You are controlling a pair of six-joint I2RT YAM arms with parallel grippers.
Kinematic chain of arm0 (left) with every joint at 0, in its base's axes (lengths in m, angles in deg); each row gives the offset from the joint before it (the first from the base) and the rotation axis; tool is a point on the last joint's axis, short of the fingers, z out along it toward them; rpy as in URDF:
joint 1: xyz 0 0 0.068 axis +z
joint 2: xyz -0.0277 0.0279 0.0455 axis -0.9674 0.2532 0
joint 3: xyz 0.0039 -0.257 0.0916 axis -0.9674 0.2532 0
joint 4: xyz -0.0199 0.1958 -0.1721 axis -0.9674 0.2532 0
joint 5: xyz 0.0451 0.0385 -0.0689 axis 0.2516 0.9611 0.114
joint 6: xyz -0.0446 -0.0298 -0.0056 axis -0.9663 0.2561 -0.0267
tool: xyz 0 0 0 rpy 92.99 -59.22 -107.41
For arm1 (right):
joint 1: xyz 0 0 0.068 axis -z
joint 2: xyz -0.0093 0.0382 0.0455 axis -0.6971 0.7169 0
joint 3: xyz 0.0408 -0.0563 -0.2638 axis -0.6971 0.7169 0
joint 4: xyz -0.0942 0.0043 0.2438 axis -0.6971 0.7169 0
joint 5: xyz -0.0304 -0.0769 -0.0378 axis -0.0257 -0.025 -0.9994
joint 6: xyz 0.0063 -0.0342 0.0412 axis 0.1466 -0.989 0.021
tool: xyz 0 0 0 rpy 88.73 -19.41 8.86
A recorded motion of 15 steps. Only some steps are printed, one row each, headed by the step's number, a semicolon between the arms.
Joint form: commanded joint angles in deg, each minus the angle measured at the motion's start. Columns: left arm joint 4, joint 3, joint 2, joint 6, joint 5, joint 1; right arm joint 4, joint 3, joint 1, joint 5, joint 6, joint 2.
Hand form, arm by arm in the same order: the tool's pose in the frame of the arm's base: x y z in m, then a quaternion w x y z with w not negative. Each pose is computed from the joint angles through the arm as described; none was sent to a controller.
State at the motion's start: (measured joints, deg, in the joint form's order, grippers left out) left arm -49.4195 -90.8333 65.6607 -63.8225 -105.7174 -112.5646; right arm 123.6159 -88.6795 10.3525 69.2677 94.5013 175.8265
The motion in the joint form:
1: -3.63 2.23 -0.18 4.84 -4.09 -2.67; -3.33 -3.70 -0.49 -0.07 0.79 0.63
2: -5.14 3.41 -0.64 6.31 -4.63 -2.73; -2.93 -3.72 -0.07 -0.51 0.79 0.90
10: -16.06 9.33 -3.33 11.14 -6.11 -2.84; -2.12 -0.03 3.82 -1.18 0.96 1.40
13: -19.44 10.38 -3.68 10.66 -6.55 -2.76; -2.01 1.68 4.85 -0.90 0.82 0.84
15: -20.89 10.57 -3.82 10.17 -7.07 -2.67; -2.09 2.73 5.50 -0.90 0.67 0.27
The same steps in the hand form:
1: 0.2555 -0.2307 0.2774 0.58286 0.40487 0.62861 -0.31812; 0.2811 0.2029 0.4185 0.39470 -0.12701 0.83596 0.35951
2: 0.2527 -0.2291 0.2757 0.59033 0.41480 0.61680 -0.31466; 0.2836 0.2013 0.4164 0.39353 -0.12156 0.83996 0.35331
10: 0.2384 -0.2191 0.2756 0.64735 0.43617 0.54791 -0.30082; 0.2999 0.1830 0.3907 0.37326 -0.08483 0.86637 0.32077
13: 0.2361 -0.2169 0.2775 0.66132 0.43131 0.53205 -0.30585; 0.3009 0.1765 0.3838 0.36662 -0.07820 0.87197 0.31488
15: 0.2354 -0.2160 0.2798 0.66717 0.42896 0.52357 -0.31104; 0.3006 0.1719 0.3810 0.36600 -0.07405 0.87395 0.31109

